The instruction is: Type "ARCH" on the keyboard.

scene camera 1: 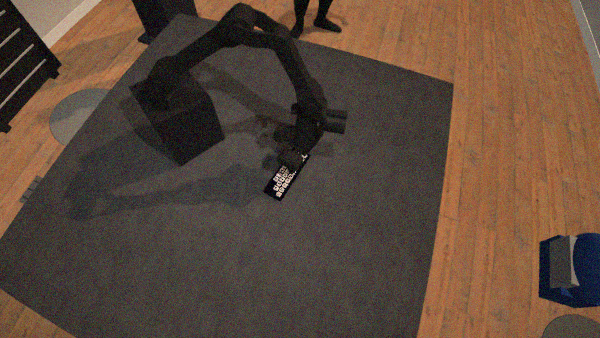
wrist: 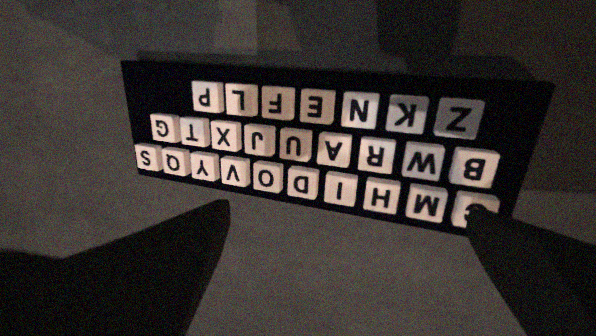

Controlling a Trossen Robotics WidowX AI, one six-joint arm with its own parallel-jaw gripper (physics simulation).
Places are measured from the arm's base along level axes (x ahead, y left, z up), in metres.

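Pixels of known places: gripper, fingertip midpoint: (wrist: 346,215); arm's base, link origin: (scene camera 1: 163,104).
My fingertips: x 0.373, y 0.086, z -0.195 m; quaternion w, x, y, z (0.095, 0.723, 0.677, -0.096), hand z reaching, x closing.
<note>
Ahead of a thing's pixels: the offset from my fingertips to its middle. Level surfaces: height alone.
A black keyboard {dx -0.022, dy -0.030, dz -0.025 m} (scene camera 1: 284,184) (wrist: 155,92) with white letter keys lies on the dark mat; its letters appear upside down in the wrist view. The A key {dx -0.020, dy -0.008, dz -0.020 m} (wrist: 334,150) and the R key {dx -0.018, dy +0.009, dz -0.020 m} (wrist: 376,155) are side by side in the middle row. The H key {dx -0.001, dy +0.012, dz -0.020 m} (wrist: 381,196) and the C key {dx +0.003, dy +0.046, dz -0.020 m} (wrist: 459,214) are in the row nearest the fingers. My gripper (scene camera 1: 294,158) (wrist: 346,215) is open and empty at the keyboard. The right fingertip covers part of C in the wrist view; whether it touches the key I cannot tell. The arm hides part of the keyboard in the scene view.
The dark mat {dz -0.034 m} (scene camera 1: 240,270) lies on a wooden floor (scene camera 1: 500,150). The arm's black base block (scene camera 1: 187,130) stands left of the keyboard. A person's legs (scene camera 1: 322,15) show beyond the mat's far edge. A blue object (scene camera 1: 587,265) is at the right, and a black drawer unit (scene camera 1: 25,60) is at the upper left.
</note>
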